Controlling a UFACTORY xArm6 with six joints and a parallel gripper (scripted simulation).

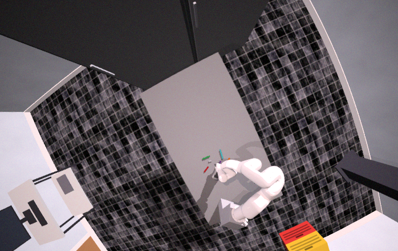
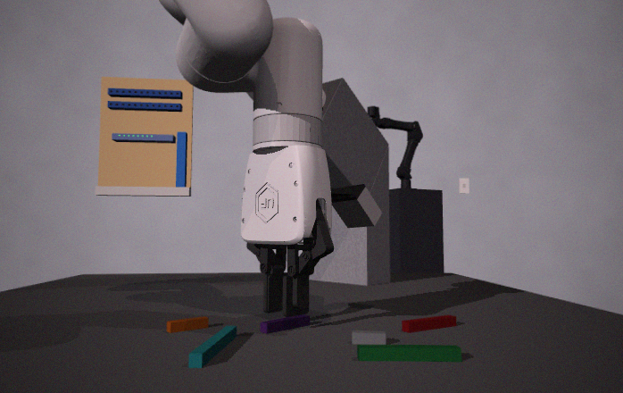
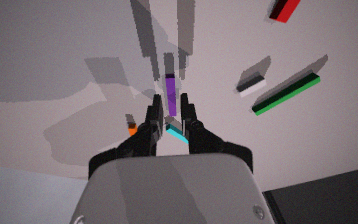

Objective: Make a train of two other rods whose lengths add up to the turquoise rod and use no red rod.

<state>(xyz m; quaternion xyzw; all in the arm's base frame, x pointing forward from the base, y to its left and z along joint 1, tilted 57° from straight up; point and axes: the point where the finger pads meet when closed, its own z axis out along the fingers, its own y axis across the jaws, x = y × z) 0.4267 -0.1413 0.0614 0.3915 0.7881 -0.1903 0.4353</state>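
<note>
The purple rod lies 3 cm below my hand. Also, from my hand: turquoise rod: 8 cm to the right, 6 cm ahead, 3 cm below; then grey rod: 9 cm ahead, 5 cm to the left, 3 cm below; then orange rod: 9 cm to the right, 4 cm behind, 3 cm below.
</note>
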